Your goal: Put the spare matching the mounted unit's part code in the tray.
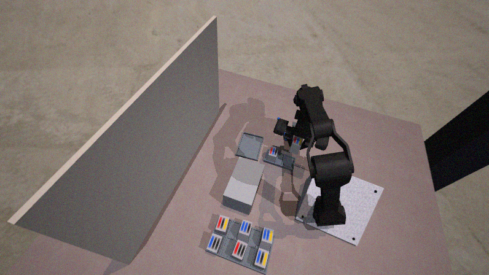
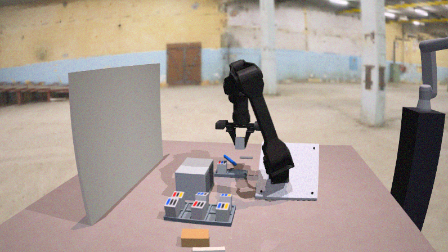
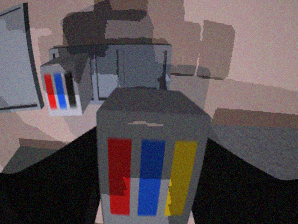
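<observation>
The grey tray lies 170 mm ahead of my gripper tip, 30 mm to the right of it and 110 mm below it. The rest, counted from my gripper tip: grey spare block: 30 mm above; grey mounted unit: 150 mm ahead, 190 mm to the left, 70 mm below; small grey bar: 20 mm behind, 230 mm to the right, 120 mm below.
</observation>
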